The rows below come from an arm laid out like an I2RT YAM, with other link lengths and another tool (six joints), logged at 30 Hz.
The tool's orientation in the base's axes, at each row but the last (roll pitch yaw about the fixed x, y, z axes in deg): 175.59 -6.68 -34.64; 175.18 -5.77 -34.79; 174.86 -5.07 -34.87; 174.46 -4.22 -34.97; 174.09 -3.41 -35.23; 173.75 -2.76 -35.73; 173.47 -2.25 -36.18; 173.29 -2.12 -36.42; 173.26 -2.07 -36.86; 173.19 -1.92 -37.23; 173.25 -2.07 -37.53; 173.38 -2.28 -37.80; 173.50 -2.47 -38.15
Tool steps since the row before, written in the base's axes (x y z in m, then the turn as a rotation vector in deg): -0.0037 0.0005 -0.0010 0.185 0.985 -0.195; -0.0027 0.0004 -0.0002 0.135 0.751 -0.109; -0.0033 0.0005 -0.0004 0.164 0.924 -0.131; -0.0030 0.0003 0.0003 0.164 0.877 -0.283; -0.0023 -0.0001 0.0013 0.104 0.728 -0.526; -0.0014 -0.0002 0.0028 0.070 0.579 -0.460; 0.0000 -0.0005 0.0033 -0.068 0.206 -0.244; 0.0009 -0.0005 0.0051 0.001 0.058 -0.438; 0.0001 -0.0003 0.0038 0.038 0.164 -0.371; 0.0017 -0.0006 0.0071 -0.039 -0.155 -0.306; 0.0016 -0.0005 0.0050 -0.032 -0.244 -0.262; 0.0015 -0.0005 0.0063 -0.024 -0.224 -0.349; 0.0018 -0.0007 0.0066 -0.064 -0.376 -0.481
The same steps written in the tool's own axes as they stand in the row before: -0.0034 0.0016 0.0007 -0.428 -0.924 0.075; -0.0025 0.0012 0.0001 -0.327 -0.698 0.018; -0.0030 0.0015 0.0003 -0.404 -0.857 0.019; -0.0026 0.0015 -0.0003 -0.388 -0.833 0.175; -0.0017 0.0015 -0.0013 -0.366 -0.703 0.435; -0.0009 0.0013 -0.0027 -0.303 -0.556 0.388; 0.0004 0.0008 -0.0032 -0.186 -0.152 0.221; 0.0012 0.0005 -0.0050 -0.050 -0.098 0.428; 0.0004 0.0006 -0.0037 -0.081 -0.196 0.348; 0.0020 0.0003 -0.0071 0.052 0.109 0.323; 0.0018 0.0000 -0.0050 0.114 0.180 0.289; 0.0017 0.0002 -0.0063 0.104 0.150 0.373; 0.0021 0.0002 -0.0065 0.161 0.278 0.523
